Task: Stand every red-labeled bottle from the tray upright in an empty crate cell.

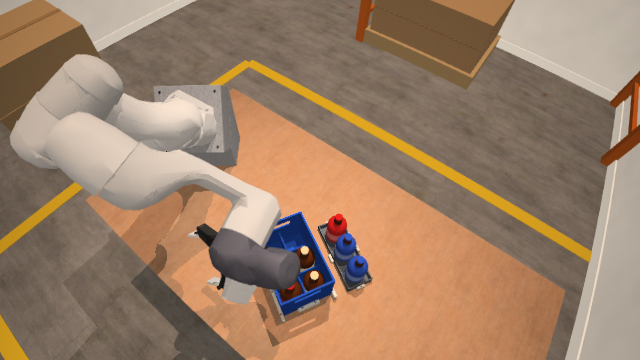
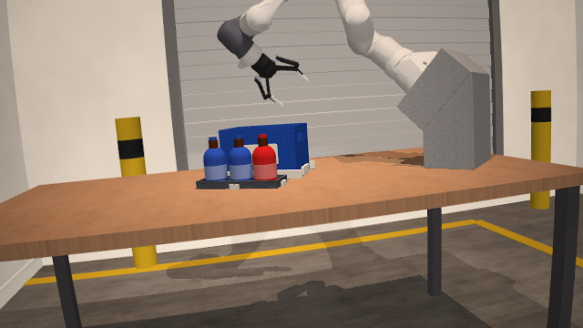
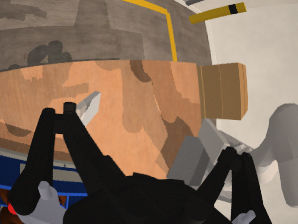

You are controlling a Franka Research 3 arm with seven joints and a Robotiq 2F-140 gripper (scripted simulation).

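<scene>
My gripper is now 37 cm to the right of the red-labeled bottle, 27 cm short of it and 21 cm above it. From my hand the other things lie so: tray: 34 cm ahead, 31 cm to the left, 28 cm below; then blue crate: 21 cm below, 19 cm ahead, 16 cm to the left.
</scene>
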